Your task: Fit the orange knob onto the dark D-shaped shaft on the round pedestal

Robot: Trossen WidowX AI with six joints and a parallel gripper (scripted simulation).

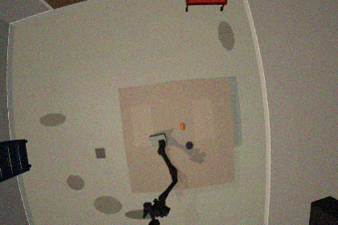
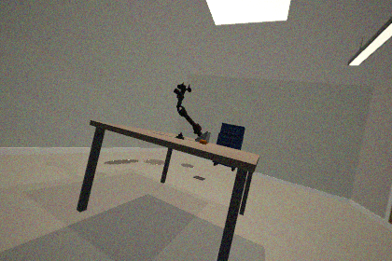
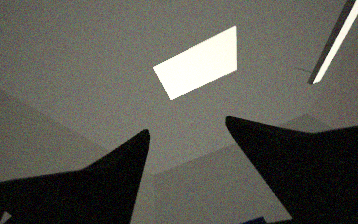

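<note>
The orange knob is 68 cm below my gripper tip, 48 cm to the left of it and 43 cm ahead of it. Round my gripper tip: pedestal 67 cm below, 46 cm ahead, 25 cm to the left.
</note>
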